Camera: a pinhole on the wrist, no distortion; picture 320 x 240 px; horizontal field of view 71.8 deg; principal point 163.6 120.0 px. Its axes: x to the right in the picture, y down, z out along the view. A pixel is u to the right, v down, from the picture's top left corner.
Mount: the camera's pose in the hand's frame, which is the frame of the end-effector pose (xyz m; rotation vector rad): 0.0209 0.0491 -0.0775 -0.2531 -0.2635 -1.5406
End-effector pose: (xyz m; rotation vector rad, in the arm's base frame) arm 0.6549 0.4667 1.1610 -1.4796 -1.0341 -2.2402
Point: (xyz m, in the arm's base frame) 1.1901 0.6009 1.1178
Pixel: 177.6 10.9
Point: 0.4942 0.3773 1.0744
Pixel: behind the camera
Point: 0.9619 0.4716 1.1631
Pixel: 148.0 14.8
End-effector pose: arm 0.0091 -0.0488 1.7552 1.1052 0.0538 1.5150
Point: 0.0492 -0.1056 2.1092
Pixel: 144.1 215.0
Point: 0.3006 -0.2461 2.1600
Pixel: 227.0 162.3
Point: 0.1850 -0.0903 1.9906
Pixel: 262.1 199.7
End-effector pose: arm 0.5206 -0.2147 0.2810 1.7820 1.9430 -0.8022
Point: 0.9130 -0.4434 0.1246
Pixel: 32.9 44.0
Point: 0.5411 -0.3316 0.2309
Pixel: 271.5 14.8
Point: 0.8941 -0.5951 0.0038
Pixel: 98.1 53.0
